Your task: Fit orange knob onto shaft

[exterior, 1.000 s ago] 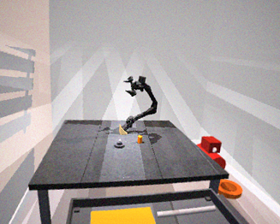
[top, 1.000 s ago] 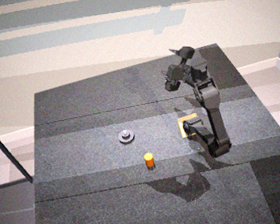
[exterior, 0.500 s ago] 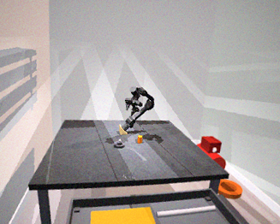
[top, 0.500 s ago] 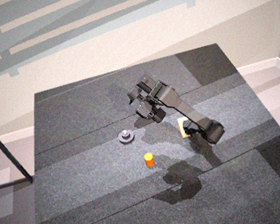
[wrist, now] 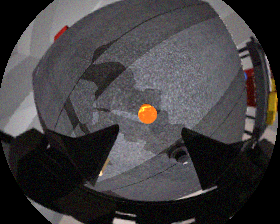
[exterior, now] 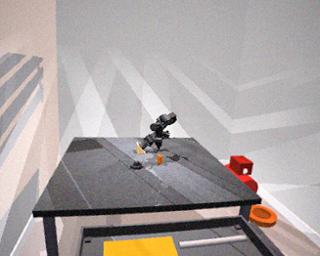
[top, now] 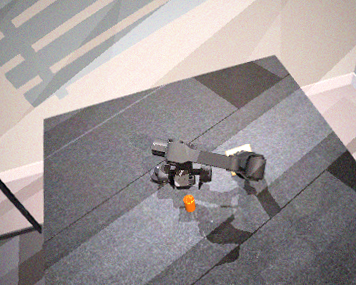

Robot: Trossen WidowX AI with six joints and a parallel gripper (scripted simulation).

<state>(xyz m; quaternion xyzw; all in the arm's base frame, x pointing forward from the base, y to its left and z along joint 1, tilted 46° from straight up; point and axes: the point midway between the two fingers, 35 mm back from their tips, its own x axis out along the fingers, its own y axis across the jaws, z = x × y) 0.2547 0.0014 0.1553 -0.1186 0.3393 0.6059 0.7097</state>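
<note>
The orange knob is 80 mm below my gripper tip and 10 mm to the left of it. Also, from my gripper tip: dark round pedestal 190 mm to the right, 90 mm below, 80 mm ahead.
</note>
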